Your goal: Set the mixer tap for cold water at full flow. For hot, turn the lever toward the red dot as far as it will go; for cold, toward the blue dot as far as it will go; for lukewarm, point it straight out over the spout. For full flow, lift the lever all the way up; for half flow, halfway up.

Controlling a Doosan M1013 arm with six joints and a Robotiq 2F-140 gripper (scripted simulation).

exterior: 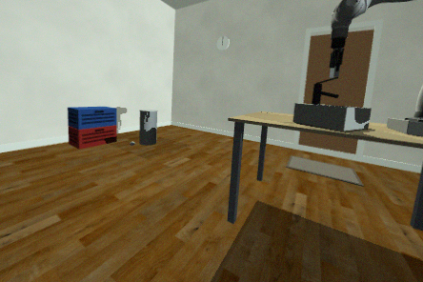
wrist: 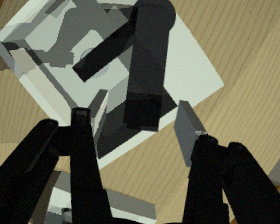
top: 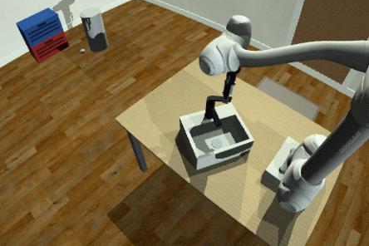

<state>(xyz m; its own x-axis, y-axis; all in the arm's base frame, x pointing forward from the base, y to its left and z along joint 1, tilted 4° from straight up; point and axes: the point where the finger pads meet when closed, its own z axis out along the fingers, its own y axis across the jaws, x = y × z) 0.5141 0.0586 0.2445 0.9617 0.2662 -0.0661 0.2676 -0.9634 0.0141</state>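
Now: hand 3 cm short of the lever, 1 cm to the right of it and 5 cm above it. The rest, counted from my hand: white sink basin (2 cm behind, 8 cm to the left, 30 cm below).
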